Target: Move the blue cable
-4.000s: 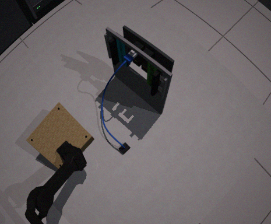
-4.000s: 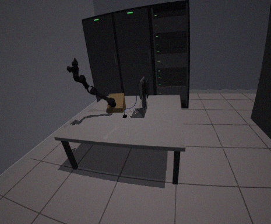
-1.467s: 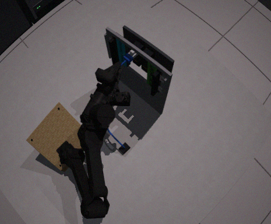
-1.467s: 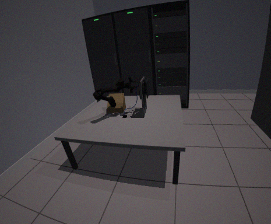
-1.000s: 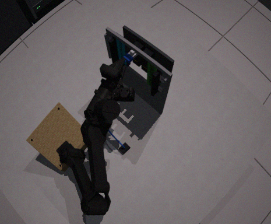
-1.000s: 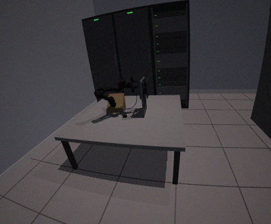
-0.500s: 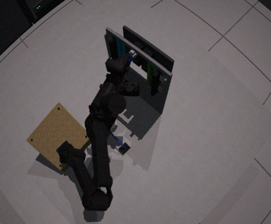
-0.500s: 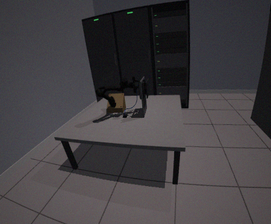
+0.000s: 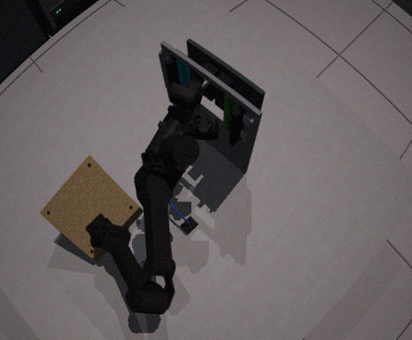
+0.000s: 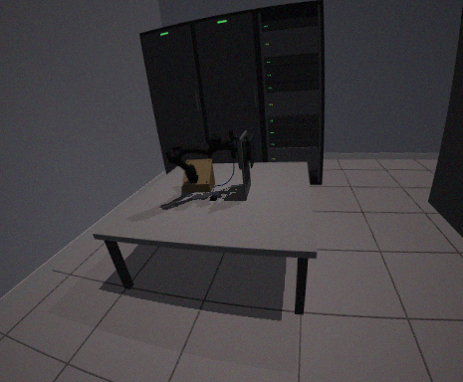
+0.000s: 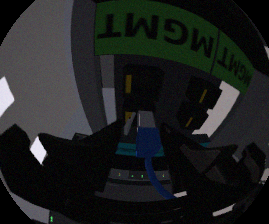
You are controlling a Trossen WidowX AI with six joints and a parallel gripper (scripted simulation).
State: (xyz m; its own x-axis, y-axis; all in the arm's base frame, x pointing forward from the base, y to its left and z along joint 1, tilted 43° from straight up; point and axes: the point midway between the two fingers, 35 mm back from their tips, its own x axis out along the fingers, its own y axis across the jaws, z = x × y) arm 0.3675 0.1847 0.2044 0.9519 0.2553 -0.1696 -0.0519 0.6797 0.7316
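Right now the plug is right at my gripper tip.
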